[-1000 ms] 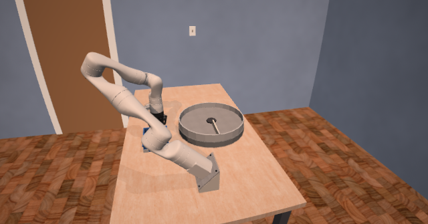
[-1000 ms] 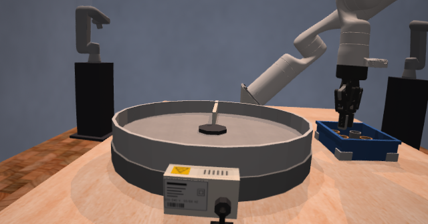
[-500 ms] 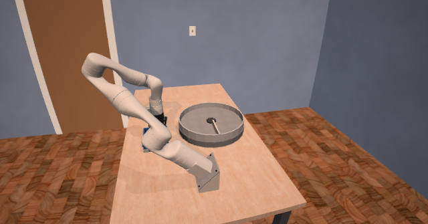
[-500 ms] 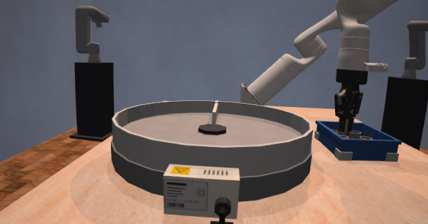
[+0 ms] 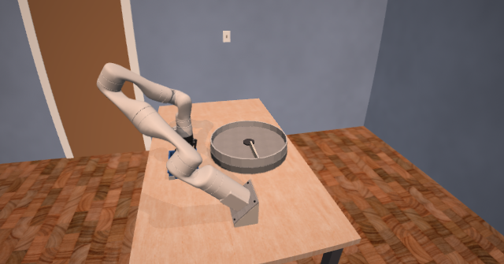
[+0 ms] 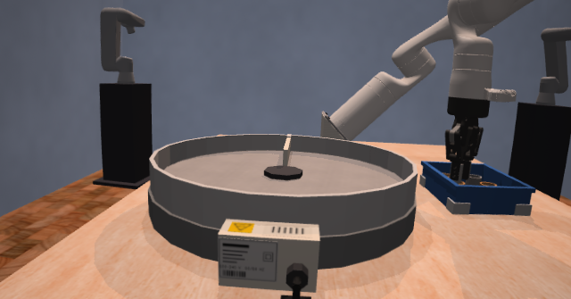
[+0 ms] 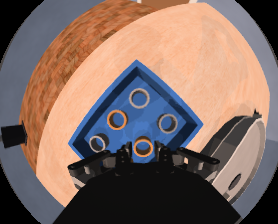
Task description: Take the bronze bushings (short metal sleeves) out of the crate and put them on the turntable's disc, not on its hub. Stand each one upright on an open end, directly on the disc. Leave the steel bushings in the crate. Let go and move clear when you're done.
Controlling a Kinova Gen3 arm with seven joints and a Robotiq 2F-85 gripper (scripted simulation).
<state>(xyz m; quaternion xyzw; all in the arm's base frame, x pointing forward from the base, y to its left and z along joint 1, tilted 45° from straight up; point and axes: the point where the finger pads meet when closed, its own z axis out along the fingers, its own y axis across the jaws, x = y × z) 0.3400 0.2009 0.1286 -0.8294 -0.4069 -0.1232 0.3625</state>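
The blue crate is 3 cm to the left of my hand and 3 cm below it. From my hand the other things lie so: grey turntable disc: 11 cm ahead, 33 cm to the right.
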